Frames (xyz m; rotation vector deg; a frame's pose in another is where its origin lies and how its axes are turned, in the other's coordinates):
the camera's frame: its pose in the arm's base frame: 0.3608 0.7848 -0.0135 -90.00 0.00 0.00
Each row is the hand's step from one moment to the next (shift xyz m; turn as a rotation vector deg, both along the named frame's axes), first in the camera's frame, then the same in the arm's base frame.
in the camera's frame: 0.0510 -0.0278 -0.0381 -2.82 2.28 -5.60
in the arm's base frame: 0.0510 -0.0381 0.0278 -2.82 -5.60 -2.28
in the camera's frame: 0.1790 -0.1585 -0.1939 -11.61 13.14 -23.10
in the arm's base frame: 0.1790 -0.1939 0.1585 -11.61 -23.10 -13.14
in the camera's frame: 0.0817 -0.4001 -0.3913 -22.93 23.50 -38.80
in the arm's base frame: 0.0817 -0.3913 0.4001 -22.93 -38.80 -23.50
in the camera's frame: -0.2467 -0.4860 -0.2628 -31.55 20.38 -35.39
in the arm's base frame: -0.2467 -0.2628 0.4860 -31.55 -35.39 -20.38
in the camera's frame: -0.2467 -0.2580 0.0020 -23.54 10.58 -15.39
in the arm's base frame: -0.2467 0.0020 0.2580 -23.54 -15.39 -10.58
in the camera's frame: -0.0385 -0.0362 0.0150 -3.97 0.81 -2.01
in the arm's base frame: -0.0385 0.0150 0.0362 -3.97 -2.01 -0.81
